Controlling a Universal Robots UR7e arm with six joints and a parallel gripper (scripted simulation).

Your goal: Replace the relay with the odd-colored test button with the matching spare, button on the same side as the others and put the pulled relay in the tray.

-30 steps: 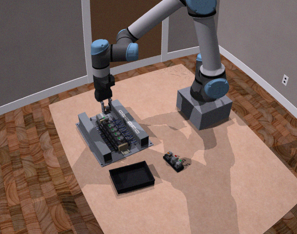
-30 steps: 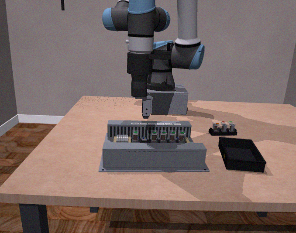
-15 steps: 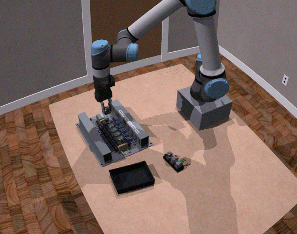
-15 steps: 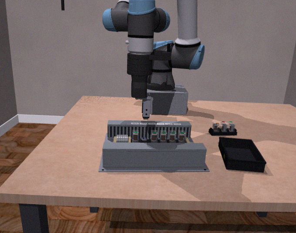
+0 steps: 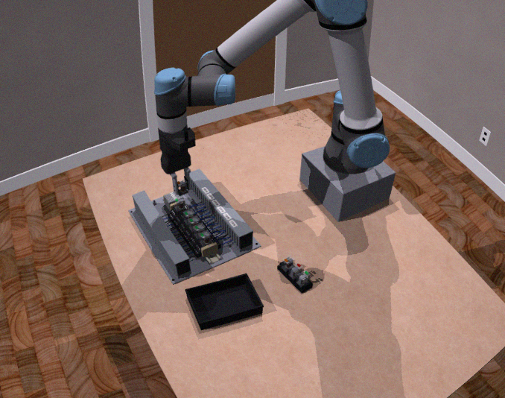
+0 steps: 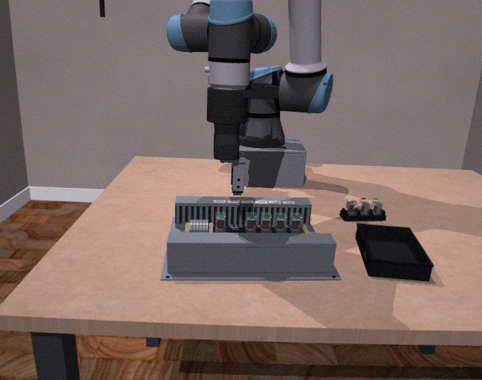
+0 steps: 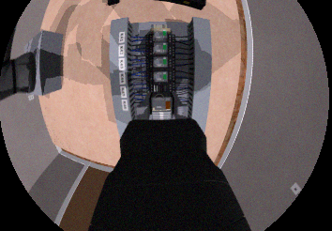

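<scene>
My hand is 3 cm past the black tray, 31 cm to the right of it and 13 cm above it.
</scene>
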